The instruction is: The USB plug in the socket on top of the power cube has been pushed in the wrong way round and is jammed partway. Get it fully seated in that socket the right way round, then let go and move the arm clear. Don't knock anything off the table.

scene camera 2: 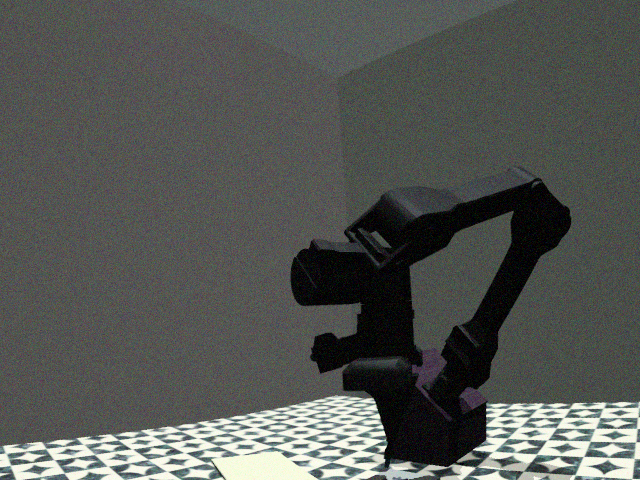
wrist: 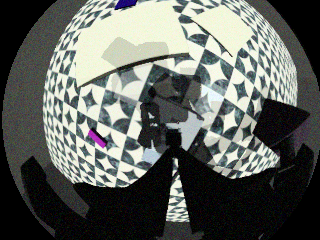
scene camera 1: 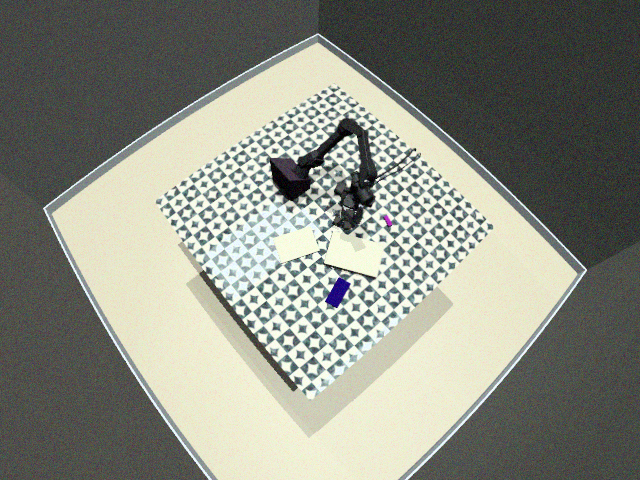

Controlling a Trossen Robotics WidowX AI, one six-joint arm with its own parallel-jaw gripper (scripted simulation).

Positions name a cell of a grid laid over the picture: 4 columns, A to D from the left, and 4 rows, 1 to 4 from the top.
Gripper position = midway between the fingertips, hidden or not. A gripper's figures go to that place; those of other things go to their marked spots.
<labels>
My gripper (wrist: C3) is 10 cm from the lens. A power cube (wrist: C2): 14 cm from the lens.
</labels>
